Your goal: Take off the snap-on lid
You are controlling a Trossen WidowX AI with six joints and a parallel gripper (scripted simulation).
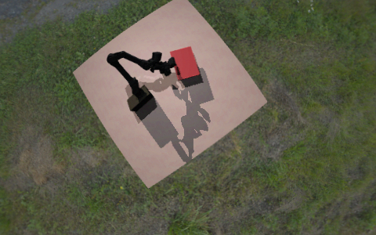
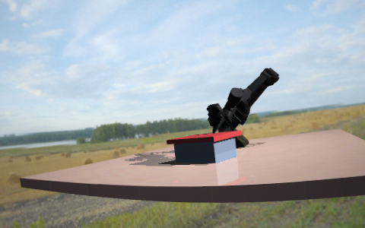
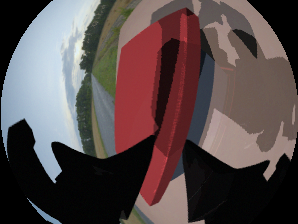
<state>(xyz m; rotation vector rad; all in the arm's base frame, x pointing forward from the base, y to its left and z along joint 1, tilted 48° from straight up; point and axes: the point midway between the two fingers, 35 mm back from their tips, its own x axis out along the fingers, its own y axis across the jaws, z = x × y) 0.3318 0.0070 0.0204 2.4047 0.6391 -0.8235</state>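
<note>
My gripper tip is 7 cm short of the lid and 3 cm to the left of it. Round my gripper tip: storage box (7 cm ahead, 3 cm to the right, 4 cm below).
</note>
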